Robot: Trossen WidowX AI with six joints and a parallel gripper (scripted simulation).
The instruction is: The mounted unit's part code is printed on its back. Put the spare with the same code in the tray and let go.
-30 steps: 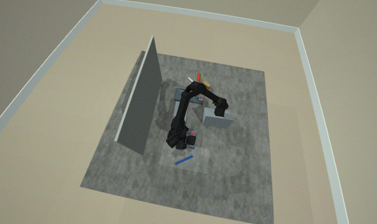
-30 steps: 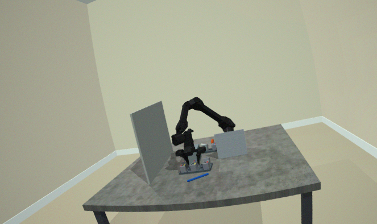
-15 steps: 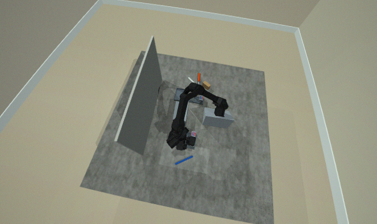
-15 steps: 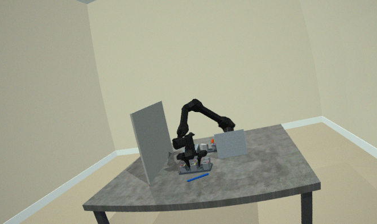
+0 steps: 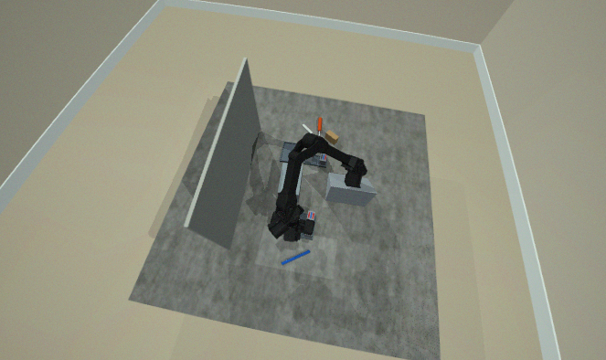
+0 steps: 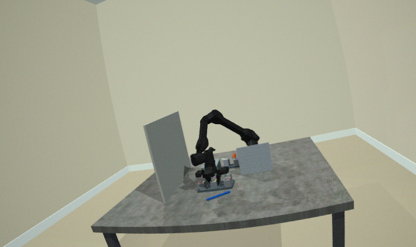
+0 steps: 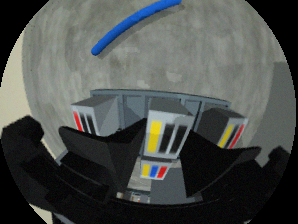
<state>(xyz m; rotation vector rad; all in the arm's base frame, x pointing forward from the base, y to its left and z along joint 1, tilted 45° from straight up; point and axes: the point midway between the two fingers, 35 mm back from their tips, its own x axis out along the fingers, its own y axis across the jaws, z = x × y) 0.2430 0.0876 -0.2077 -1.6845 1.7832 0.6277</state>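
Right now my gripper tip is 80 mm short of the flat blue-grey tray, 410 mm to the left of it and 10 mm above it. Also, from my gripper tip: blue pen 40 mm behind, 130 mm to the left, 10 mm below; then labelled block 100 mm behind, 380 mm to the right, 20 mm above; then grey mounted unit 40 mm ahead, 200 mm to the right, 30 mm above.
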